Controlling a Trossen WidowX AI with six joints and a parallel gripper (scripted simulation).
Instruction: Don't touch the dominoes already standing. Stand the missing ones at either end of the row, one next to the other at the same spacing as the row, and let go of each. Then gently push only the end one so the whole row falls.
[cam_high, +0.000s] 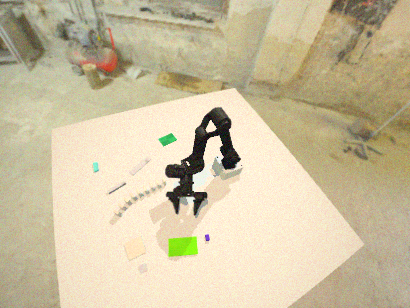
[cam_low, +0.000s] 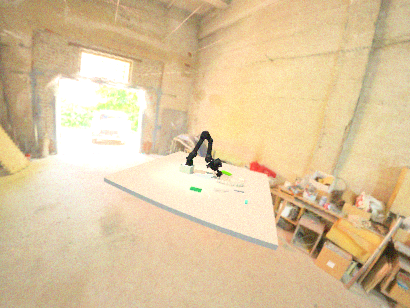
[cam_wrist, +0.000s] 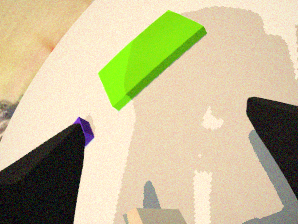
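My gripper tip is 40 mm short of the bright green slab, 120 mm to the right of it and 50 mm above it. Also, from my gripper tip: beige tile 230 mm ahead, 70 mm to the left, 50 mm below; then small grey square 220 mm ahead, 150 mm to the left, 50 mm below; then small purple cube 70 mm behind, 110 mm to the left, 40 mm below.
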